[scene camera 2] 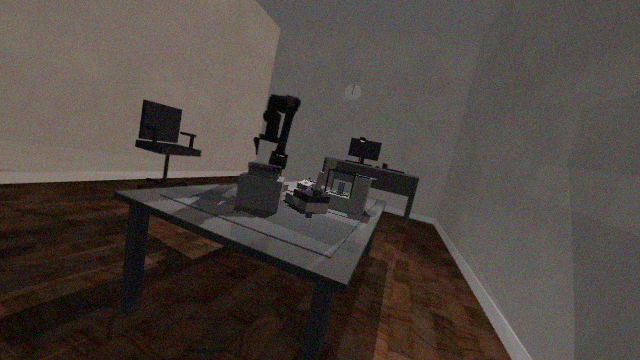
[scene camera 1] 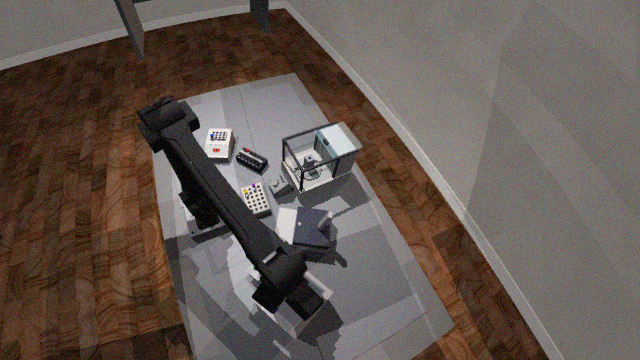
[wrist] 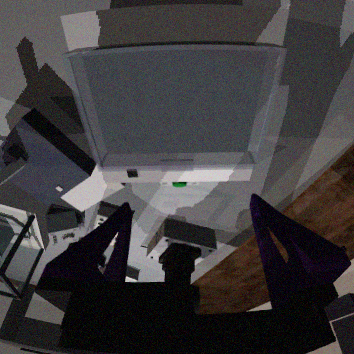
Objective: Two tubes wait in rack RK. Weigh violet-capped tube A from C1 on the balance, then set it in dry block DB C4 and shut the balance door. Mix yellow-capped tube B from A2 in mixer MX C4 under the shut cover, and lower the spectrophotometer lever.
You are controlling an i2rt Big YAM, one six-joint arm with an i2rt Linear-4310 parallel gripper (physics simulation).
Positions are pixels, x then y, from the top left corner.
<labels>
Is my gripper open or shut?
Open.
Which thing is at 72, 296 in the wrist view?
My gripper.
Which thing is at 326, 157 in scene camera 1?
A balance glass box.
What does my gripper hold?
Nothing.
</labels>
